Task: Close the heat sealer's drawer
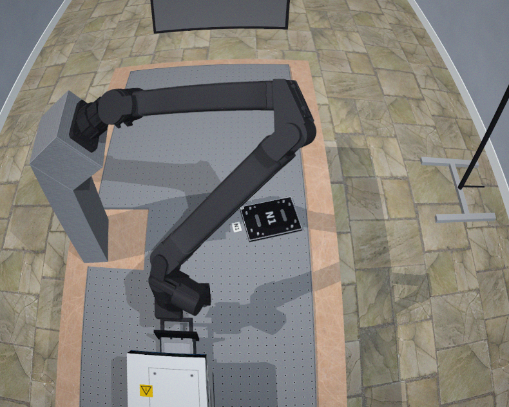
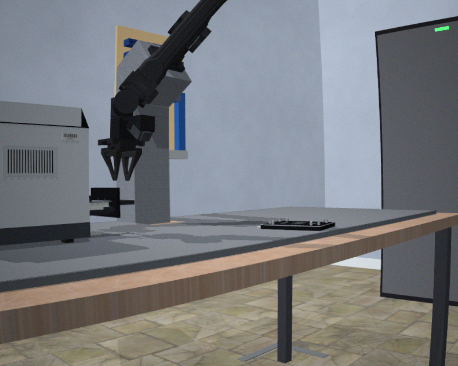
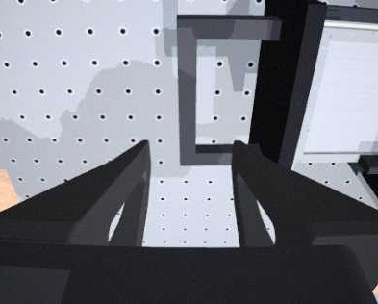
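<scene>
Now: hand 110 mm to the left of the sealer drawer and 70 mm above it. From my hand the other things lie so: white tag 330 mm to the left, 190 mm ahead, 140 mm below.
</scene>
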